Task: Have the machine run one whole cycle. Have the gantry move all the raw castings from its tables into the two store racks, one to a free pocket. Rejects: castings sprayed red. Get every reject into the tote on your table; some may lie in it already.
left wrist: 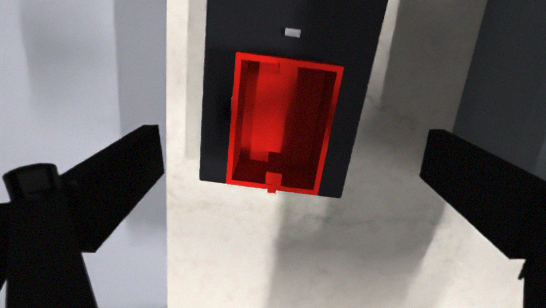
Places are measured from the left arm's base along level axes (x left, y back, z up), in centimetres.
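Pixels of known places: left gripper, fingertip midpoint: (292, 151).
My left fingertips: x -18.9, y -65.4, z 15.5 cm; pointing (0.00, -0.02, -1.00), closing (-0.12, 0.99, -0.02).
Ahead of a thing's pixels: the offset from my left fingertips to its top centre. "pt": to the spot under its first point. Level surfaces: height alone.
The red tote @(pt dz -5.5, dx -4.2, dy +1.4 cm) (320, 66) stands upright on a dark table @(dz -10.5 cm) (215, 150) in the middle of the left wrist view. Its inside is red, part brightly lit and part in deep shadow. No casting can be made out in it. A small red tab sits at its near rim. My left gripper (292, 151) is open and empty, its two black fingers wide apart, one on each side of the tote in the view and apart from it. The castings, the gantry and the store racks do not show in this view. My right gripper is not in view.
A small pale block @(pt dz -9.9, dx -6.3, dy -0.7 cm) (292, 32) sits on the dark table beyond the tote. Pale, marbled floor @(dz -15.5 cm) (225, 240) lies around the table. A light grey surface @(dz -90.5 cm) (70, 100) runs along the left, and a dark grey surface @(pt dz -9.5, dx -4.4, dy +17.5 cm) (510, 90) stands at the right.
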